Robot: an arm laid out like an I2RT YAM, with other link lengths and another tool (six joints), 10 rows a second.
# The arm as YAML. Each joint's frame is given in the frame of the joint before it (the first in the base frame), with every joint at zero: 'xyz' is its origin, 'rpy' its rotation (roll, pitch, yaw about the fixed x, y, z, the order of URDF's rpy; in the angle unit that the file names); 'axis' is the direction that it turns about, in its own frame. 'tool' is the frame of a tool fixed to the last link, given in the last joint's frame.
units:
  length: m
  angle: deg
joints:
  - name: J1
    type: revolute
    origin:
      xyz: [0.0, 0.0, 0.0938]
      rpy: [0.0, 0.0, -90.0]
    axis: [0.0, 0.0, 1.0]
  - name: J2
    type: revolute
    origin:
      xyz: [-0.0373, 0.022, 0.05]
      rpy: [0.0, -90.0, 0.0]
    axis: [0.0, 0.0, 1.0]
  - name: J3
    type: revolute
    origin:
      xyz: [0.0, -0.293, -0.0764]
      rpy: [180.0, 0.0, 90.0]
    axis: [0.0, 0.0, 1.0]
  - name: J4
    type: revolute
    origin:
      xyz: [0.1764, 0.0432, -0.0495]
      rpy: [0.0, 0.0, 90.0]
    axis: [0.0, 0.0, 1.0]
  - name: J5
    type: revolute
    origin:
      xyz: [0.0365, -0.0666, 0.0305]
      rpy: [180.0, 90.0, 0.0]
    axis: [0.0, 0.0, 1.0]
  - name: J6
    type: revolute
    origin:
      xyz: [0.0, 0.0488, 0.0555]
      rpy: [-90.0, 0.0, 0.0]
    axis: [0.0, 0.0, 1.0]
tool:
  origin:
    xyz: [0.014, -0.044, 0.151]
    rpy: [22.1, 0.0, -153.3]
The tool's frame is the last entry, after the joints.
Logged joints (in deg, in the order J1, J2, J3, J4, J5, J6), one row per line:
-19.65, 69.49, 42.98, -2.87, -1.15, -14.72
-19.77, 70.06, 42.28, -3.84, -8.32, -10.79
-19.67, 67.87, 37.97, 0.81, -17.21, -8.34
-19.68, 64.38, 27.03, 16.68, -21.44, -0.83
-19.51, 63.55, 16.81, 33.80, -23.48, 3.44
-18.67, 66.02, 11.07, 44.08, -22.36, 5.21
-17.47, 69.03, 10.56, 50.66, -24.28, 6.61
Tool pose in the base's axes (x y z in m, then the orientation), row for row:
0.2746, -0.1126, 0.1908, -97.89, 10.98, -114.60
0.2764, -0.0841, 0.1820, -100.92, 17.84, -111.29
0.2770, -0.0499, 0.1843, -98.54, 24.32, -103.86
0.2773, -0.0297, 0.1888, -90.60, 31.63, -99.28
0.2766, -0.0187, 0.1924, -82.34, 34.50, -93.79
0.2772, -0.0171, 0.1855, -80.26, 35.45, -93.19
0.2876, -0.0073, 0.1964, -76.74, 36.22, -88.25
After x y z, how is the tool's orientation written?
As angles about the fixed x, y, z axes (roll, pitch, yaw), in degrees.
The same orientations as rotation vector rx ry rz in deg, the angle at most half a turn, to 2 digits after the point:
-50.79, 95.86, -73.62
-49.28, 96.84, -63.89
-47.91, 91.79, -55.48
-39.65, 86.21, -52.14
-34.93, 80.12, -51.29
-32.99, 79.10, -51.46
-32.79, 75.66, -49.13

